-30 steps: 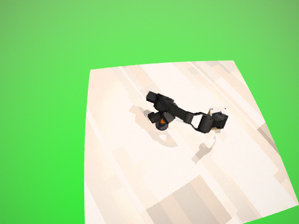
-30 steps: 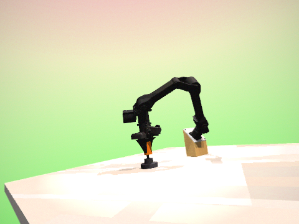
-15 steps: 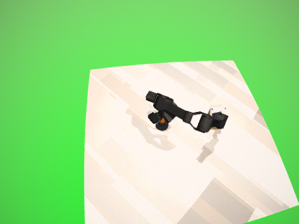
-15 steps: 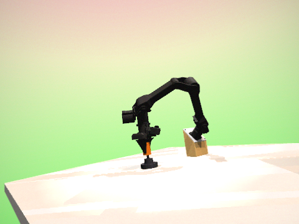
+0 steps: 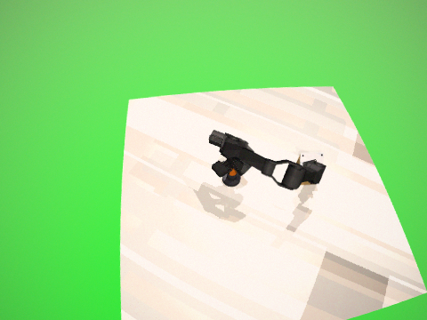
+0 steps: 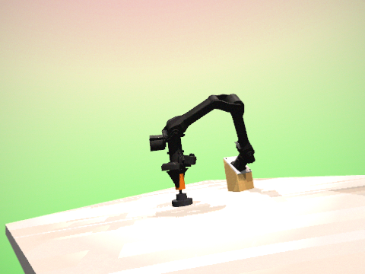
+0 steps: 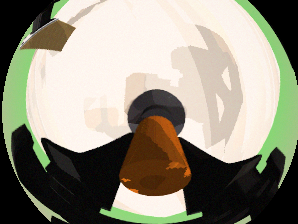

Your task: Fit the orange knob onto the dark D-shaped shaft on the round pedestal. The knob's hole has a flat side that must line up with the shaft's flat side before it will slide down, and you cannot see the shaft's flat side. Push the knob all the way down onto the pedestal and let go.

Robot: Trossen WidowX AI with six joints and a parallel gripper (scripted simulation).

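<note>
Now: gripper tip 2 cm below the orange knob. The rest, counted from my gripper tip: dark round pedestal 4 cm below.
</note>
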